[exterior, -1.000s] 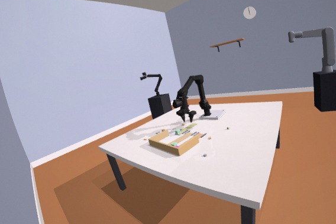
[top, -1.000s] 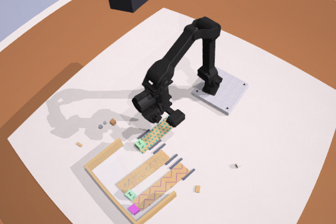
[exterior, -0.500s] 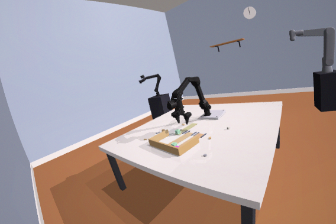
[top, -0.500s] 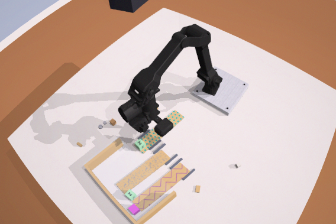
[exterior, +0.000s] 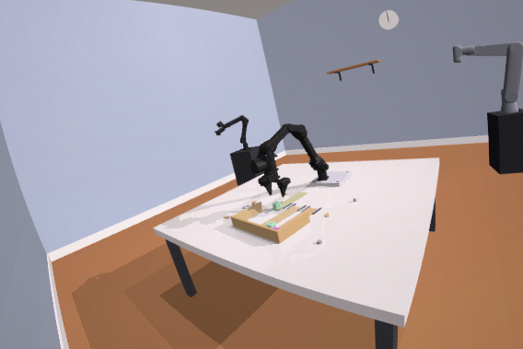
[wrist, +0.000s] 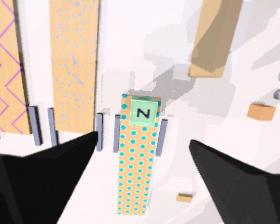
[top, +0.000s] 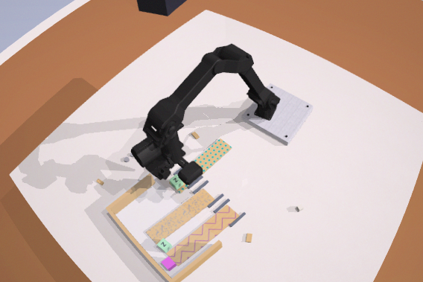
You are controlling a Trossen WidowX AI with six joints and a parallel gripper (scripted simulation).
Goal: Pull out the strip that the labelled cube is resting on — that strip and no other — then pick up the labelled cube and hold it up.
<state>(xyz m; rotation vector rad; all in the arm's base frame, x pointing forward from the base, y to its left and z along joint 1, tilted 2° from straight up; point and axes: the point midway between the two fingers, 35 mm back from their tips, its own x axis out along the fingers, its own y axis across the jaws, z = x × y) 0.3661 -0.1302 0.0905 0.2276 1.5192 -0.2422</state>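
Right now the dotted strip is 8 cm behind my gripper tip, 6 cm below it and 3 cm to the left of it. Round my gripper tip: white cube: 39 cm to the left, 7 cm behind, 6 cm below.
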